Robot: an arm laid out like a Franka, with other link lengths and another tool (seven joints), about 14 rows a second.
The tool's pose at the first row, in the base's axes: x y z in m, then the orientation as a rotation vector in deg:
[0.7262, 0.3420, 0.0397, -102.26, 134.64, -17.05]
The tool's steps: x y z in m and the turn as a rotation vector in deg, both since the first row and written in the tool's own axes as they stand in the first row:
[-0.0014, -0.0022, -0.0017, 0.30, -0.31, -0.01]
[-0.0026, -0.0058, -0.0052, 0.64, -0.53, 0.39]
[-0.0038, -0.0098, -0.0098, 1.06, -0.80, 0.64]
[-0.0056, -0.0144, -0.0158, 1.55, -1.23, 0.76]
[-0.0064, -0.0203, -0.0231, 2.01, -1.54, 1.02]
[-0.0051, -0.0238, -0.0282, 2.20, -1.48, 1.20]
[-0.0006, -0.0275, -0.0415, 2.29, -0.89, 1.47]
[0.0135, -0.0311, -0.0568, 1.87, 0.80, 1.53]
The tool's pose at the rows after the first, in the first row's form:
[0.7282, 0.3429, 0.0419, -102.06, 134.25, -17.09]
[0.7309, 0.3433, 0.0463, -101.36, 134.24, -17.20]
[0.7338, 0.3436, 0.0518, -100.79, 134.02, -17.38]
[0.7370, 0.3445, 0.0588, -100.32, 133.55, -17.49]
[0.7408, 0.3441, 0.0674, -99.71, 133.29, -17.67]
[0.7424, 0.3422, 0.0733, -99.42, 133.37, -17.91]
[0.7412, 0.3376, 0.0870, -99.21, 133.93, -18.54]
[0.7368, 0.3238, 0.1024, -99.75, 135.35, -19.69]

